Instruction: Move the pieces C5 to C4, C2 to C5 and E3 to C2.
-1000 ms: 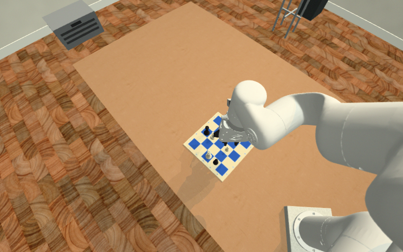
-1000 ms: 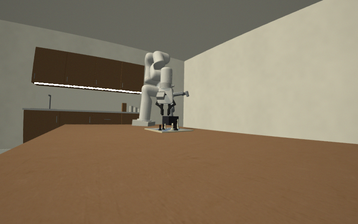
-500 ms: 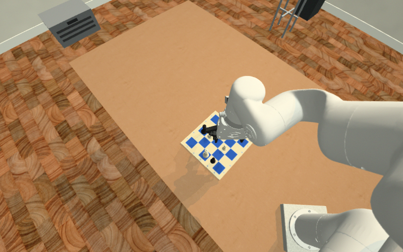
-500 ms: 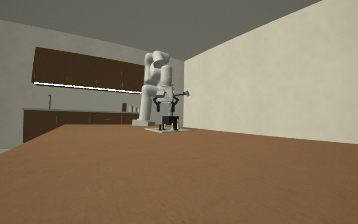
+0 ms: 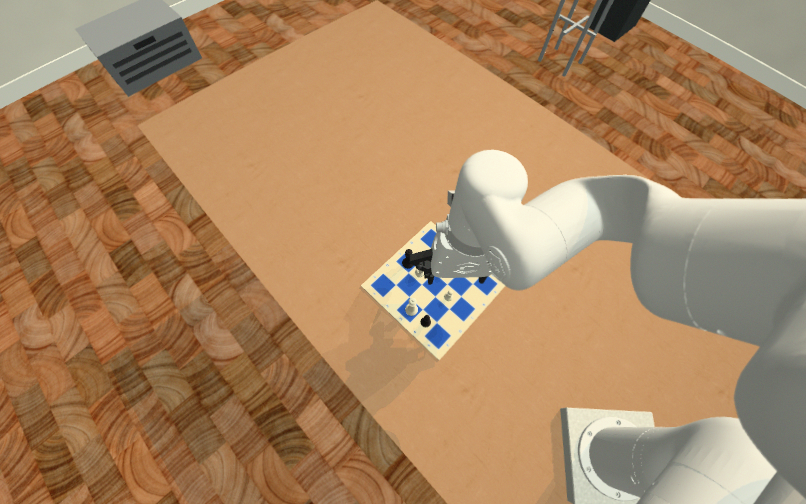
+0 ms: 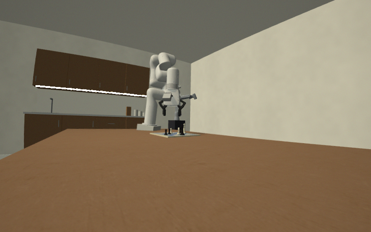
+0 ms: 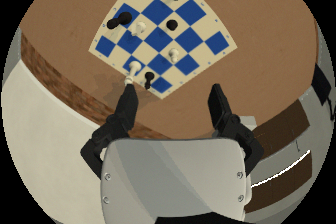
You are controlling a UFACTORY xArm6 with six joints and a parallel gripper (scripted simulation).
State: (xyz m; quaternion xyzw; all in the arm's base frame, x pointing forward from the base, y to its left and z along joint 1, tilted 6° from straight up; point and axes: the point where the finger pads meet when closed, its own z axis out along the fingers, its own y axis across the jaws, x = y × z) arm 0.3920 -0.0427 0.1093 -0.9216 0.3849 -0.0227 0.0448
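My hand is 3 cm short of the blue-and-cream chessboard and 12 cm above it. Round my hand: white pawn 10 cm below; then white chess piece 3 cm ahead, 7 cm to the left, 8 cm below; then black pawn 1 cm behind, 7 cm to the left, 10 cm below.
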